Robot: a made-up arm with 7 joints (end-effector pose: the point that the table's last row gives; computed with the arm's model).
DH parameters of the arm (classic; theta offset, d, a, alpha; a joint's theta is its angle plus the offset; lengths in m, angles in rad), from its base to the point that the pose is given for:
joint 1: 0 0.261 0 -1.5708
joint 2: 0 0 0 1.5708
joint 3: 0 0.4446 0.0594 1.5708
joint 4: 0 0 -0.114 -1.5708
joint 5: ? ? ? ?
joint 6: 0 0 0.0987 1.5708
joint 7: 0 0 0 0
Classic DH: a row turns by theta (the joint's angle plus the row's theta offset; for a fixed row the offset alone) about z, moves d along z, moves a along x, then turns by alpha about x.
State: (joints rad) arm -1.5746 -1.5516 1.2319 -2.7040 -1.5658 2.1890 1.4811
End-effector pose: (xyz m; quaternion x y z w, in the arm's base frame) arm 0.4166 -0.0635 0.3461 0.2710 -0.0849 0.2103 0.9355
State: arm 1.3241 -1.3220 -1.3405 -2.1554 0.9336 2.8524 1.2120
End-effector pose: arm 0.5396 -0.3970 0.3948 -0.1278 0.6164 0.3123 0.7114
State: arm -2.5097 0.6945 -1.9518 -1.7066 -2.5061 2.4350 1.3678
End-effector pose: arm -0.4592 0.4387 0.7111 0.0834 -0.3481 -0.9335 0.0201
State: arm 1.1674 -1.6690 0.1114 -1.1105 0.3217 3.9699 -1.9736
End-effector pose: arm -0.3509 -0.7648 0.5706 -0.0242 -0.6212 0.7734 0.1240
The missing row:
joint 5: 0 0.5304 0 1.5708
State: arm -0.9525 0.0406 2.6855 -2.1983 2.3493 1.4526 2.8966
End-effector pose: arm -0.1071 0.6239 0.4589 0.1776 -0.3739 -0.5701 0.7097
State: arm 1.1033 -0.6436 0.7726 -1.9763 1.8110 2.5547 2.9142
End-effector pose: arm -0.2417 0.3769 0.8074 0.4187 -0.5871 -0.6807 0.1288
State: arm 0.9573 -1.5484 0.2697 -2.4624 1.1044 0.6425 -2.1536
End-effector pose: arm -0.1769 0.0940 0.7159 0.3436 -0.8896 -0.0047 0.3008
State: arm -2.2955 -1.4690 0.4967 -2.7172 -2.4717 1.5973 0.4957
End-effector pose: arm 0.0718 -0.2233 0.6196 -0.0958 -0.1072 -0.7000 0.6995
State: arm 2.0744 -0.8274 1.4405 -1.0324 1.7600 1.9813 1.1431
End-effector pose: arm -0.1944 -0.7417 0.9190 0.1177 0.8266 -0.5356 0.1264
